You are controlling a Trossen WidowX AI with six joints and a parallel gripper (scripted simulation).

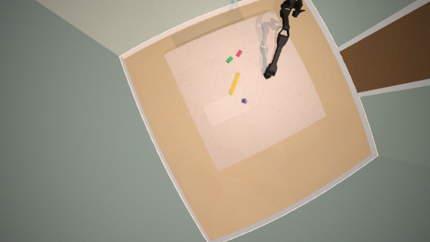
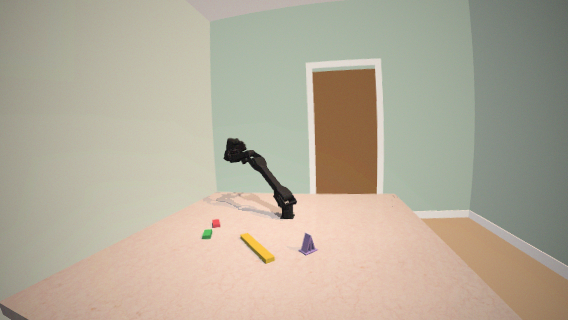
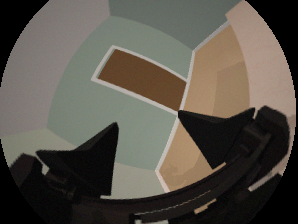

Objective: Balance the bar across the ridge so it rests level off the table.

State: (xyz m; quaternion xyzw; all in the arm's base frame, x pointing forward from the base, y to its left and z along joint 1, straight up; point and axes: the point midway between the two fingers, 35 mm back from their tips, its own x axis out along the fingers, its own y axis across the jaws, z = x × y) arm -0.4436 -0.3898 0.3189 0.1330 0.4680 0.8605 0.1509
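Right now my gripper tip is 82 cm short of the long yellow bar, 32 cm to the right of it and 31 cm above it. Also, from my gripper tip: small green block (75 cm ahead, 31 cm below, 8 cm to the left); then small red block (64 cm ahead, 31 cm below, 6 cm to the left).
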